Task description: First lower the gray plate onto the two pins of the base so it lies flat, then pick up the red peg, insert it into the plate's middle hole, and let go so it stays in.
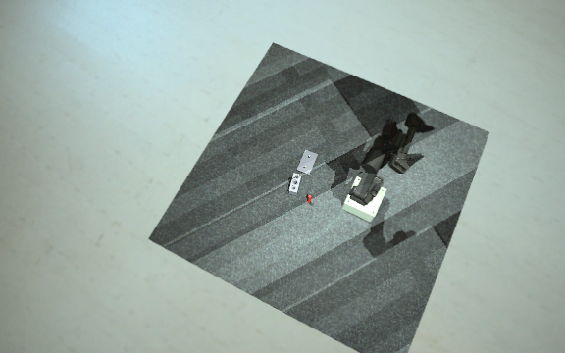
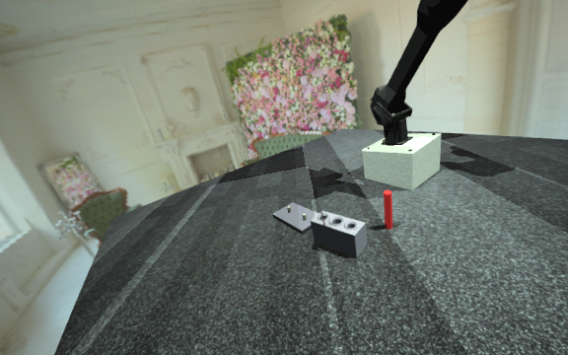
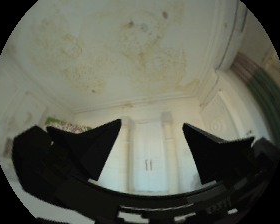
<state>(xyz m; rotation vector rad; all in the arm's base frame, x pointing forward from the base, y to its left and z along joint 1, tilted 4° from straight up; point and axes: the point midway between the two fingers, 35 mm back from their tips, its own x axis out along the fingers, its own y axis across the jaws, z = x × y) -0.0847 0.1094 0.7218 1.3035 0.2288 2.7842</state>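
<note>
My gripper tip is 820 mm above the gray plate, 410 mm short of it and 10 mm to the right of it. From my gripper tip the other things lie so: pin base 850 mm below, 410 mm ahead, 130 mm to the right; red peg 820 mm below, 320 mm ahead, 60 mm to the left.
</note>
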